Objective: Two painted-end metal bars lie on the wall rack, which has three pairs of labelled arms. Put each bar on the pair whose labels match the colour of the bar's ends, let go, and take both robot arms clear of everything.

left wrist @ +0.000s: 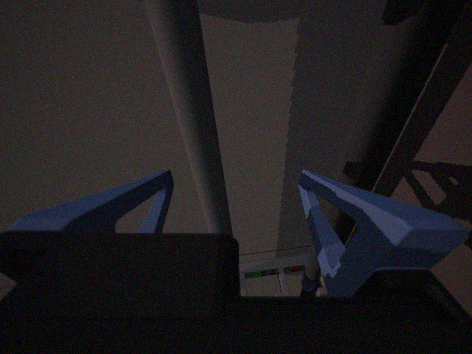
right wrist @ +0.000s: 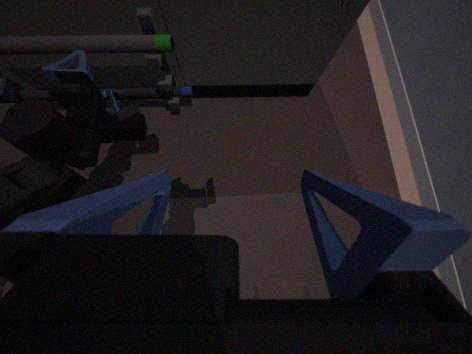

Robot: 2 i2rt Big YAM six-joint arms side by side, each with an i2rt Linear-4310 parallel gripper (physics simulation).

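Frame: origin at the left arm's base, x ahead, y left, z up, level; metres.
Where they show: left gripper, fingertip midpoint: (left wrist: 236, 176) (right wrist: 95, 72); right gripper, fingertip midpoint: (right wrist: 235, 176).
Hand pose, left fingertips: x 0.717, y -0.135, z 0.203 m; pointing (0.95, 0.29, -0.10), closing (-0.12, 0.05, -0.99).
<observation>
Each offset is from my left fingertips to the centre of the thing. "pt": to the spot under its first point.
My left gripper (left wrist: 236, 176) is open and empty. In the left wrist view a thick grey bar {0.026 m up, 0.020 m ahead, 0.087 m left} (left wrist: 192, 100) runs lengthwise between its fingers in the picture; whether it lies at fingertip depth is unclear. The second bar, at the right, has a blue end {pt 0.121 m down, 0.051 m back, 0.301 m left} (left wrist: 309, 284) beside the right finger. In the right wrist view one bar (right wrist: 80, 44) has a green end {pt 0.037 m up, 0.074 m ahead, 0.139 m right} (right wrist: 164, 43), and the bar below it has a blue end (right wrist: 186, 91) at a rack arm (right wrist: 165, 84). The left gripper's fingers show close to both bars there. My right gripper (right wrist: 235, 176) is open and empty, away from the bars.
In the left wrist view, the rack's far part shows a green label {pt 0.022 m down, 0.024 m back, 0.290 m left} (left wrist: 256, 274) and a red label {pt 0.100 m down, 0.024 m back, 0.291 m left} (left wrist: 295, 269). A rack arm with a blue label {pt 0.057 m up, 0.091 m ahead, 0.102 m right} (right wrist: 145, 22) is at the upper left of the right wrist view. The dark left arm (right wrist: 65, 130) fills that view's left side.
</observation>
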